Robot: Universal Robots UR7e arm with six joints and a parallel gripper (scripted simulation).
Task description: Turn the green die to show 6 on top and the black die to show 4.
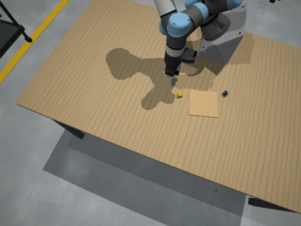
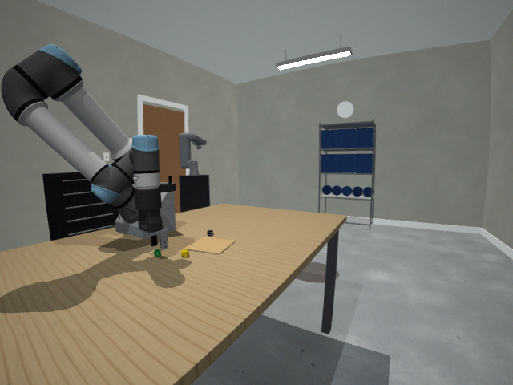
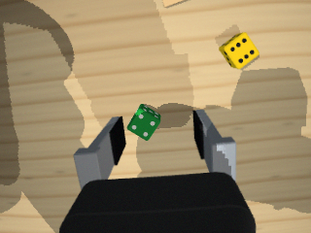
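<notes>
Right now my hand is 40 mm above the green die and 10 mm past it. Round my hand: yellow die 70 mm ahead, 40 mm to the left, 40 mm below; black die 260 mm to the left, 40 mm below; tan mat 170 mm to the left, 80 mm ahead, 50 mm below.
</notes>
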